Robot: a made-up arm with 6 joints.
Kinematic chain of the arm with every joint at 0, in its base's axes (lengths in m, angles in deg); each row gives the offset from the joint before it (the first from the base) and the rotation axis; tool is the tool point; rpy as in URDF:
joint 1: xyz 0 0 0.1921 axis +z
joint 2: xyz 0 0 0 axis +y
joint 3: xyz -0.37 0 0.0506 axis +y
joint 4: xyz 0.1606 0 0.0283 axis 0.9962 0 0.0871
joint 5: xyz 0 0 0 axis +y
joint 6: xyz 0.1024 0 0.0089 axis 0.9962 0 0.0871
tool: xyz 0 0 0 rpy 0 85 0
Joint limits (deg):
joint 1: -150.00..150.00
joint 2: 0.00..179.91
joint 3: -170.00..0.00
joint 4: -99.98..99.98
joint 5: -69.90..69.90
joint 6: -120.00..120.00
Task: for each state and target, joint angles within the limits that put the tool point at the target. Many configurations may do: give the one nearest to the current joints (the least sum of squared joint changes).
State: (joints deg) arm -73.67 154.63 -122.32 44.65 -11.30 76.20
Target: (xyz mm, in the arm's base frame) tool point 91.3 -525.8 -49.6
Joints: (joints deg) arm -78.87 177.03 -113.89 45.11 -9.45 76.20
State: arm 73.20 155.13 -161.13 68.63 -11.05 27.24
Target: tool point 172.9 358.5 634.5
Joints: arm 75.74 129.70 -170.00 64.41 -58.76 27.24
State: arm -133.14 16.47 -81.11 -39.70 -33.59 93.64
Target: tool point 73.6 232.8 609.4
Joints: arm -101.67 19.67 -74.04 -35.88 -24.52 93.64
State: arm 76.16 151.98 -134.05 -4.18 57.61 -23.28
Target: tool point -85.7 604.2 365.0
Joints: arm 98.22 153.36 -162.48 -3.39 14.80 -23.28
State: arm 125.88 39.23 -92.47 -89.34 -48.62 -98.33
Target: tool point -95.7 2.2 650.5
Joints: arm 124.48 59.56 -81.63 -92.81 -49.17 -98.33
